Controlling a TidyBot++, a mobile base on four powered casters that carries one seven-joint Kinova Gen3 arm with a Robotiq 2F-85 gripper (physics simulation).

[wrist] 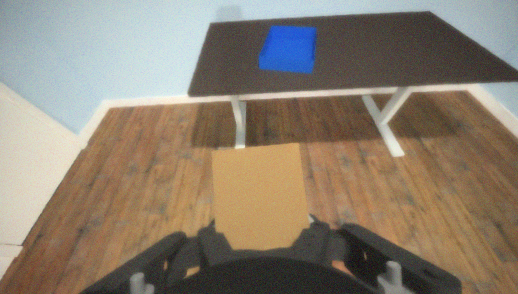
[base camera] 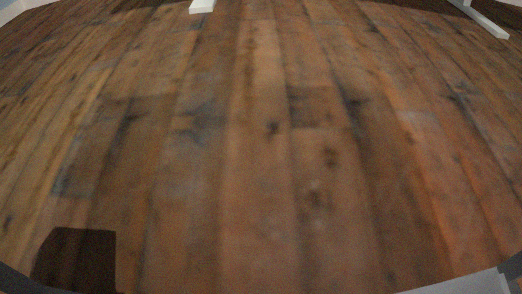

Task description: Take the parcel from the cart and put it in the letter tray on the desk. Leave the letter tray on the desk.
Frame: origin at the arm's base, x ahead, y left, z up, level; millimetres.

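Seen in the pictures: gripper, fingertip midpoint: [wrist: 263, 221].
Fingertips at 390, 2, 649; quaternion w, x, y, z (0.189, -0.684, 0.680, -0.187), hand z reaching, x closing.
Observation:
Offsets run from my fingertips to a thing's middle, as dx, dy, dz. "*": to the spot under its first point. Level surfaces: height alone.
The parcel @[+4, +1, +29] [wrist: 260, 192] is a tan box, upright in the wrist view, held between the fingers of my gripper [wrist: 263, 221]. My gripper is shut on the parcel. The letter tray @[+905, -173, -294] [wrist: 288, 50] is a blue open box on the left part of the dark desk top @[dz -325] [wrist: 370, 55]. The parcel is apart from the desk and shows below its front edge in the wrist view, with floor behind it. The cart does not show in either view.
White desk legs @[* +957, +164, -881] [wrist: 240, 120] [wrist: 385, 125] [base camera: 202, 6] [base camera: 487, 22] stand on the wooden floor @[dz -1045] [wrist: 140, 175] [base camera: 260, 165]. A light blue wall [wrist: 125, 45] is behind the desk. A pale white surface [wrist: 35, 165] stands at the far left of the wrist view.

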